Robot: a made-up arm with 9 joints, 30 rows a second.
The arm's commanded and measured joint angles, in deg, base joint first. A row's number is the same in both.
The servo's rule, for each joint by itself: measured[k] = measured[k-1] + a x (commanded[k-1-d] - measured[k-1]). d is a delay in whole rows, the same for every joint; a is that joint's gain. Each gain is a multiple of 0.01, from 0.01 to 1. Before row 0 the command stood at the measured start. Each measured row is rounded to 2 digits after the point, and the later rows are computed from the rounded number. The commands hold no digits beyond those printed.
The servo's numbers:
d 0
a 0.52 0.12 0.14 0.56 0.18 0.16 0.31 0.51 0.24
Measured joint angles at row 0:
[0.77 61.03 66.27 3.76 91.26 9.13 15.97 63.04 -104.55]
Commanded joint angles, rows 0 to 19:
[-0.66 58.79 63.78 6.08 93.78 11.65 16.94 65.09 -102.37]
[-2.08 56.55 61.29 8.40 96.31 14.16 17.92 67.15 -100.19]
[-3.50 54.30 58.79 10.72 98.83 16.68 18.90 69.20 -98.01]
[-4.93 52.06 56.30 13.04 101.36 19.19 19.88 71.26 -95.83]
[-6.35 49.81 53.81 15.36 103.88 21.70 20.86 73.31 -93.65]
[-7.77 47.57 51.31 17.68 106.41 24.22 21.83 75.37 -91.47]
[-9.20 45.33 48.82 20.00 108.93 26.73 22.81 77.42 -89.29]
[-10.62 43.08 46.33 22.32 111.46 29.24 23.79 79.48 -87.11]
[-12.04 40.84 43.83 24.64 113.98 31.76 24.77 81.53 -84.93]
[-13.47 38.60 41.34 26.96 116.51 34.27 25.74 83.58 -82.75]
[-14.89 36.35 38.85 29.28 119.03 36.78 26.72 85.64 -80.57]
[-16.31 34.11 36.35 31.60 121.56 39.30 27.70 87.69 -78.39]
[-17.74 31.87 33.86 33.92 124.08 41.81 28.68 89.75 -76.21]
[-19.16 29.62 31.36 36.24 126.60 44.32 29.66 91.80 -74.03]
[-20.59 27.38 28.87 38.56 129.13 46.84 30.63 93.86 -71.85]
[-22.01 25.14 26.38 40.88 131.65 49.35 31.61 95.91 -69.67]
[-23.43 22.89 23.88 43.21 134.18 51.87 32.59 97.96 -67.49]
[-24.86 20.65 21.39 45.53 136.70 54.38 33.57 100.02 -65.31]
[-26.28 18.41 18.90 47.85 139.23 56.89 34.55 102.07 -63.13]
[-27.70 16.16 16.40 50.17 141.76 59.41 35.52 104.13 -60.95]
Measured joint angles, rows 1 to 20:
[0.03 60.76 65.92 5.06 91.71 9.53 16.27 64.09 -104.03]
[-1.07 60.25 65.27 6.93 92.54 10.27 16.78 65.65 -103.11]
[-2.33 59.54 64.36 9.05 93.67 11.30 17.44 67.46 -101.89]
[-3.68 58.64 63.23 11.28 95.05 12.56 18.20 69.40 -100.44]
[-5.07 57.58 61.91 13.56 96.64 14.02 19.02 71.39 -98.81]
[-6.47 56.38 60.43 15.87 98.40 15.65 19.89 73.42 -97.05]
[-7.89 55.05 58.80 18.18 100.30 17.42 20.80 75.46 -95.19]
[-9.31 53.61 57.05 20.50 102.31 19.31 21.73 77.51 -93.25]
[-10.73 52.08 55.20 22.82 104.41 21.30 22.67 79.56 -91.25]
[-12.15 50.46 53.26 25.14 106.59 23.38 23.62 81.61 -89.21]
[-13.57 48.77 51.24 27.46 108.83 25.52 24.58 83.67 -87.14]
[-14.99 47.01 49.16 29.78 111.12 27.72 25.55 85.72 -85.04]
[-16.42 45.19 47.02 32.10 113.45 29.97 26.52 87.78 -82.92]
[-17.84 43.32 44.83 34.42 115.82 32.27 27.49 89.83 -80.79]
[-19.27 41.41 42.60 36.74 118.22 34.60 28.46 91.89 -78.64]
[-20.69 39.46 40.33 39.06 120.64 36.96 29.44 93.94 -76.49]
[-22.11 37.47 38.03 41.38 123.08 39.35 30.42 95.99 -74.33]
[-23.54 35.45 35.70 43.70 125.53 41.75 31.40 98.05 -72.17]
[-24.96 33.41 33.35 46.02 128.00 44.17 32.38 100.10 -70.00]
[-26.38 31.34 30.98 48.34 130.48 46.61 33.35 102.16 -67.83]

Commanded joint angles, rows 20 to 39:
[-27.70 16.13 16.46 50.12 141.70 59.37 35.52 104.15 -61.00]
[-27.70 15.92 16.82 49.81 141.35 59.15 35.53 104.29 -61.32]
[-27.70 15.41 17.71 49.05 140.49 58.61 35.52 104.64 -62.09]
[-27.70 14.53 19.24 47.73 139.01 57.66 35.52 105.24 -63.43]
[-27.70 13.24 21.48 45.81 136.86 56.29 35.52 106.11 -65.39]
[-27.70 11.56 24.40 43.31 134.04 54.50 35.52 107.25 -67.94]
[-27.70 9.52 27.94 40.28 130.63 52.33 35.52 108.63 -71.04]
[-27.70 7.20 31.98 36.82 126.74 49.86 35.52 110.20 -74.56]
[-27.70 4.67 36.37 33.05 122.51 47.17 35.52 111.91 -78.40]
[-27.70 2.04 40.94 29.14 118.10 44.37 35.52 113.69 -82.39]
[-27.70 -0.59 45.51 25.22 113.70 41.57 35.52 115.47 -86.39]
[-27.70 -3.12 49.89 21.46 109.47 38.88 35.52 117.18 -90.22]
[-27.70 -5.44 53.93 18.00 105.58 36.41 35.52 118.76 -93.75]
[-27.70 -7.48 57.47 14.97 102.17 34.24 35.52 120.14 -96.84]
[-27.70 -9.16 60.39 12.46 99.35 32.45 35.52 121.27 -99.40]
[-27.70 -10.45 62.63 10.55 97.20 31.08 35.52 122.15 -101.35]
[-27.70 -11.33 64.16 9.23 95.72 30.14 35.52 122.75 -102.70]
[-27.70 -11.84 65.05 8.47 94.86 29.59 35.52 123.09 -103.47]
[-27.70 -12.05 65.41 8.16 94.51 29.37 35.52 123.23 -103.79]
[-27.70 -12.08 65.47 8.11 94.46 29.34 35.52 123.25 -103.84]
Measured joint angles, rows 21 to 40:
[-27.07 29.51 28.95 49.34 132.50 48.65 34.02 103.17 -66.19]
[-27.40 27.88 27.25 49.60 134.09 50.33 34.49 103.74 -65.02]
[-27.56 26.38 25.91 49.29 135.24 51.65 34.81 104.20 -64.32]
[-27.63 24.96 24.98 48.42 135.92 52.61 35.03 104.73 -64.11]
[-27.67 23.55 24.49 46.96 136.09 53.20 35.18 105.43 -64.42]
[-27.69 22.11 24.48 44.92 135.72 53.41 35.29 106.36 -65.26]
[-27.70 20.60 24.96 42.32 134.80 53.24 35.36 107.52 -66.65]
[-27.70 18.99 25.94 39.24 133.35 52.70 35.41 108.89 -68.55]
[-27.70 17.27 27.40 35.77 131.40 51.82 35.44 110.43 -70.91]
[-27.70 15.44 29.30 32.06 129.01 50.63 35.46 112.09 -73.67]
[-27.70 13.52 31.57 28.23 126.25 49.18 35.48 113.81 -76.72]
[-27.70 11.52 34.13 24.44 123.23 47.53 35.49 115.53 -79.96]
[-27.70 9.48 36.90 20.83 120.05 45.75 35.50 117.18 -83.27]
[-27.70 7.44 39.78 17.55 116.83 43.91 35.51 118.69 -86.53]
[-27.70 5.45 42.67 14.70 113.68 42.08 35.51 120.01 -89.62]
[-27.70 3.54 45.46 12.38 110.71 40.32 35.51 121.10 -92.44]
[-27.70 1.76 48.08 10.62 108.01 38.69 35.51 121.94 -94.90]
[-27.70 0.13 50.46 9.42 105.64 37.23 35.51 122.53 -96.96]
[-27.70 -1.33 52.55 8.71 103.64 35.97 35.51 122.89 -98.60]
[-27.70 -2.62 54.36 8.37 101.99 34.91 35.51 123.07 -99.86]

